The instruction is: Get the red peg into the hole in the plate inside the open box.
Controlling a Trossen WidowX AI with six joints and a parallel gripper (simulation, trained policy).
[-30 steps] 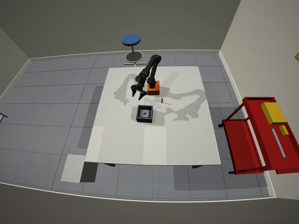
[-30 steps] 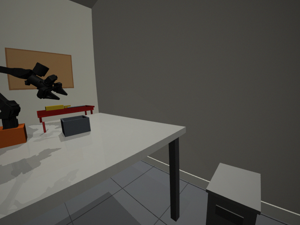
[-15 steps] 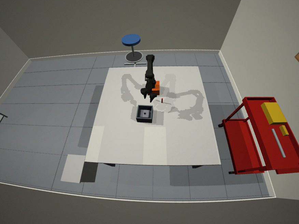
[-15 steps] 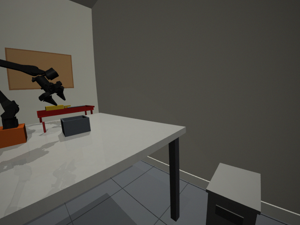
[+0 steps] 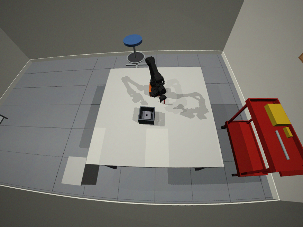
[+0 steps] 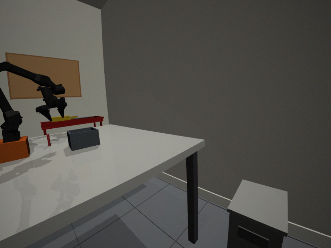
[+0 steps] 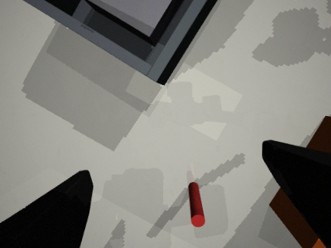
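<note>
The red peg lies 140 mm below my gripper tip, 80 mm to the left of it and 60 mm behind it. The rest, counted from my gripper tip: light grey plate: 130 mm below, 120 mm to the right, 110 mm ahead; then dark grey box: 150 mm below, 120 mm to the right, 110 mm ahead.
</note>
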